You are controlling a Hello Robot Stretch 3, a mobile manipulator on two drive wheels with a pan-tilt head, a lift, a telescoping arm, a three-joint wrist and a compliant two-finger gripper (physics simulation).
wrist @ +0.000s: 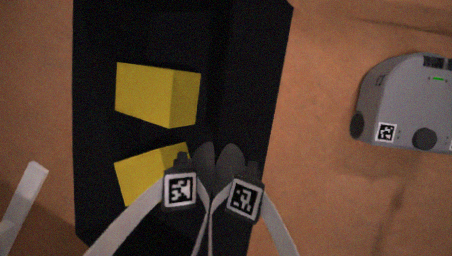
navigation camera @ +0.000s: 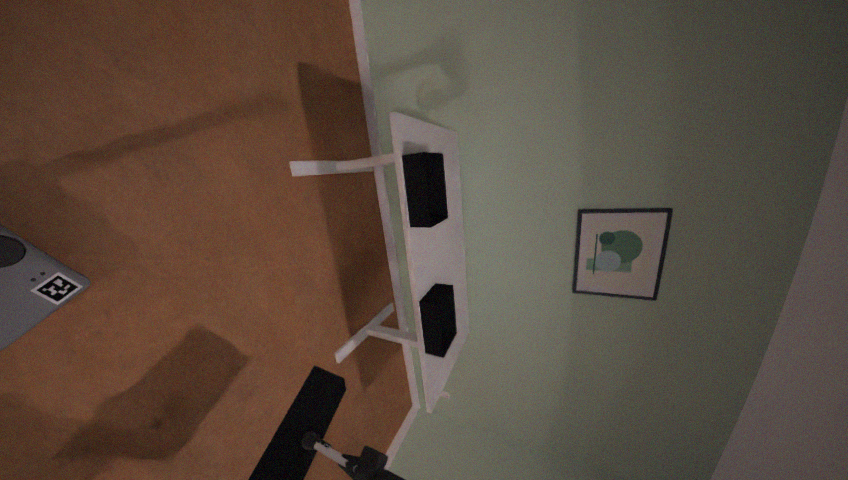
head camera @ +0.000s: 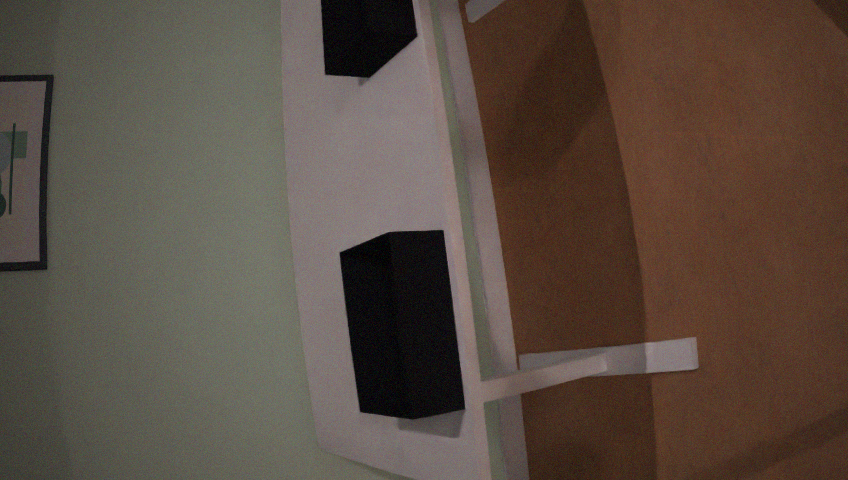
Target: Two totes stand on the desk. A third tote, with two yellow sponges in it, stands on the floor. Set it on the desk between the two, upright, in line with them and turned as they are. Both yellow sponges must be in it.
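Two black totes stand apart on the white desk [head camera: 368, 172] [navigation camera: 437, 255]: the left tote [head camera: 410, 327] [navigation camera: 425, 190] and the right tote [head camera: 368, 35] [navigation camera: 439, 324]. My gripper [navigation camera: 309, 441] [wrist: 220, 161] is shut on the wall of the third black tote [navigation camera: 321, 389] [wrist: 255, 55]. This tote hangs above the floor, its shadow apart from it, in front of the desk's right end. In the wrist view, one yellow sponge [wrist: 142, 92] and a second yellow sponge [wrist: 140, 172] lie inside it; the fingers partly hide the second. The held tote does not show in the head view.
The desk's left leg [head camera: 669, 355] [navigation camera: 315, 168] and right leg [navigation camera: 357, 342] reach out over the floor. A white foot [wrist: 25, 192] shows beside the held tote. My grey base [navigation camera: 29, 309] [wrist: 420, 105] is on the floor. A picture [navigation camera: 618, 255] hangs on the green wall [head camera: 166, 237].
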